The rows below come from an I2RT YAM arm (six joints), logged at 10 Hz.
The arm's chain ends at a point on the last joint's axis. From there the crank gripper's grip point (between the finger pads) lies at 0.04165 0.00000 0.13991 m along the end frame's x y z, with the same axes.
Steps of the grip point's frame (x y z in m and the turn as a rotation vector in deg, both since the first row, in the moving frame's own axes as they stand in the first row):
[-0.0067, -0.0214, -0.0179, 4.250, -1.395, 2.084]
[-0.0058, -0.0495, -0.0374, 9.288, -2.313, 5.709]
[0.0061, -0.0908, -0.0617, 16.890, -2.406, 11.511]
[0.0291, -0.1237, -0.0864, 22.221, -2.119, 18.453]
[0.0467, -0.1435, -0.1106, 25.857, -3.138, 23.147]
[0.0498, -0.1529, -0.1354, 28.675, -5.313, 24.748]
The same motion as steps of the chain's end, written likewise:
[-0.0034, -0.0124, -0.0185, 4.250, -1.395, 2.084]
[-0.0011, -0.0307, -0.0375, 9.288, -2.313, 5.709]
[0.0086, -0.0578, -0.0585, 16.890, -2.406, 11.511]
[0.0276, -0.0835, -0.0800, 22.221, -2.119, 18.453]
[0.0449, -0.0980, -0.1024, 25.857, -3.138, 23.147]
[0.0512, -0.1010, -0.1259, 28.675, -5.313, 24.748]

